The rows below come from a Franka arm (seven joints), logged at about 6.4 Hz.
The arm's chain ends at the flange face. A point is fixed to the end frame.
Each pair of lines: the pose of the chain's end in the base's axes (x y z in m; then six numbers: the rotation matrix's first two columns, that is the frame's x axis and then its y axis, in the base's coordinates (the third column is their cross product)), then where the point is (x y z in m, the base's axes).
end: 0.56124 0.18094 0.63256 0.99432 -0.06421 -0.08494 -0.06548 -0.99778 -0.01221
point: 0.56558 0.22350 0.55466
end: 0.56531 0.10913 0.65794 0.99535 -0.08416 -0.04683 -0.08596 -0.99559 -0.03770
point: 0.57368 0.15330 0.58127
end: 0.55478 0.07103 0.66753 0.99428 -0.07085 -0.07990 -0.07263 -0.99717 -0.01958
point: 0.55986 0.11410 0.58996
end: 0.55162 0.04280 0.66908 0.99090 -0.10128 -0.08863 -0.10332 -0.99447 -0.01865
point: 0.55734 0.08569 0.59145
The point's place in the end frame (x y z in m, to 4 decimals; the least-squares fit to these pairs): 0.0082 -0.0418 0.0780
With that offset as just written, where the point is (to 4 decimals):
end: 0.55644 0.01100 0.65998 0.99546 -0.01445 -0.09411 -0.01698 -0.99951 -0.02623
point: 0.5580 0.0548 0.5827
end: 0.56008 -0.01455 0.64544 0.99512 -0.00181 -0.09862 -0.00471 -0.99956 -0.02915
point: 0.5608 0.0295 0.5683
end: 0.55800 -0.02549 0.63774 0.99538 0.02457 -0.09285 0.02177 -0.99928 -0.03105
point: 0.5580 0.0187 0.5607
